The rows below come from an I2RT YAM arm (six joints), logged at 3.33 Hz.
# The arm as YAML. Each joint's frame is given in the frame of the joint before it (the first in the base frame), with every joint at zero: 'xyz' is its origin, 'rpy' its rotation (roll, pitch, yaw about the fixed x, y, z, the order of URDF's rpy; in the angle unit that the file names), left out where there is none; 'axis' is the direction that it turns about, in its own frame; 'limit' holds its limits. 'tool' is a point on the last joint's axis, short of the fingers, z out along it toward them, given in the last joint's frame.
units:
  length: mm
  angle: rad
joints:
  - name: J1
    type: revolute
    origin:
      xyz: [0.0, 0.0, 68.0]
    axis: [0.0, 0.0, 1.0]
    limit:
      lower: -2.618
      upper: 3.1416
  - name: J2
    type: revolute
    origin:
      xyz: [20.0, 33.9, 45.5]
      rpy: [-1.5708, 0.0, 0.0]
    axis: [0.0, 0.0, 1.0]
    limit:
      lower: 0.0
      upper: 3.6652
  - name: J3
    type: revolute
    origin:
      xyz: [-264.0, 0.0, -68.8]
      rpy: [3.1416, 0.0, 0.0]
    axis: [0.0, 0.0, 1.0]
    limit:
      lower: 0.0
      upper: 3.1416
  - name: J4
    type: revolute
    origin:
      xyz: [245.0, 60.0, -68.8]
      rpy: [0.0, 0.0, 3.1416]
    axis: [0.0, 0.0, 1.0]
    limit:
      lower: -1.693
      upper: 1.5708
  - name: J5
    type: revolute
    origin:
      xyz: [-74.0, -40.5, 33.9]
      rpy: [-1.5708, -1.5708, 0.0]
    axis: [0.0, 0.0, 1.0]
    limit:
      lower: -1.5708
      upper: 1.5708
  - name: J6
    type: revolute
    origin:
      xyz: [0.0, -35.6, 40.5]
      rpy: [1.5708, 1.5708, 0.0]
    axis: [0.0, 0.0, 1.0]
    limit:
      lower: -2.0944
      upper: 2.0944
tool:
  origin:
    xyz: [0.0, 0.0, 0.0]
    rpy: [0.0, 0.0, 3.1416]
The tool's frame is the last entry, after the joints.
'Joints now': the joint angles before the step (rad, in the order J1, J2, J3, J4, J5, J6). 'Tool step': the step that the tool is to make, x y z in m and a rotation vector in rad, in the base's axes. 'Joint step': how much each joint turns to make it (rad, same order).
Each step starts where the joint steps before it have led.
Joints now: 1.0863 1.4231 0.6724 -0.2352 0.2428 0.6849
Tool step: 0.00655 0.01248 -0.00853 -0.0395 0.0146 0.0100
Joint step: 0.0000 0.0866 0.0469 0.0008 -0.0008 -0.0118
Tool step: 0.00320 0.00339 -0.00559 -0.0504 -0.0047 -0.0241
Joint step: -0.0001 0.0427 0.0244 -0.0259 0.0360 0.0072
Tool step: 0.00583 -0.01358 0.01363 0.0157 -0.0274 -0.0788
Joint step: -0.0381 -0.0691 -0.0077 -0.0428 0.0342 0.0287
